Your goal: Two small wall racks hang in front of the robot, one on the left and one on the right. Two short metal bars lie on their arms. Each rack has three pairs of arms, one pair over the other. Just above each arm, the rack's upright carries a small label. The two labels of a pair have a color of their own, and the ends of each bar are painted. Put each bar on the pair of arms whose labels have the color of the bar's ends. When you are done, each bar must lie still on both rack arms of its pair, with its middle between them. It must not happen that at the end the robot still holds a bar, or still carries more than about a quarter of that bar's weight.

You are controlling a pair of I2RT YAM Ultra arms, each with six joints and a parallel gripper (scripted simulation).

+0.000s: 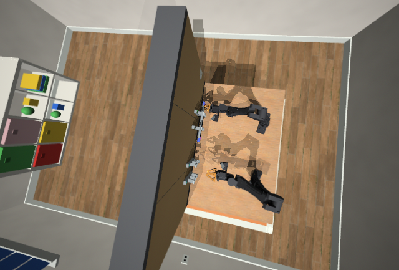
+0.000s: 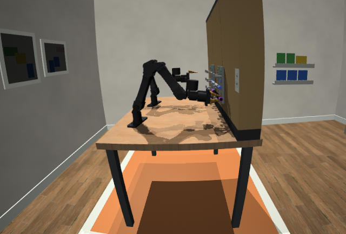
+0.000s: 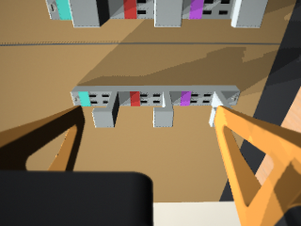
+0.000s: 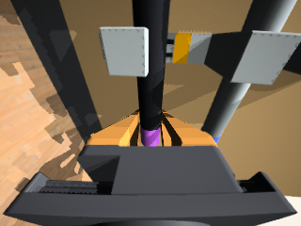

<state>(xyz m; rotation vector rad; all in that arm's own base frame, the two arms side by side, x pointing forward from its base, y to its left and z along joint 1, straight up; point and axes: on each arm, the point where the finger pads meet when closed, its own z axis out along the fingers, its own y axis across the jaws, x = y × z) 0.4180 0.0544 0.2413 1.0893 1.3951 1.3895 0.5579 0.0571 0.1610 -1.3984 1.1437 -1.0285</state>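
My right hand is 10 mm past the blue-ended bar, 130 mm to the right of it and 70 mm below it. The rest, counted from my right hand: brown wall panel: 90 mm ahead, 320 mm to the left, 260 mm above; then purple-ended bar: 10 mm behind, 130 mm to the left.
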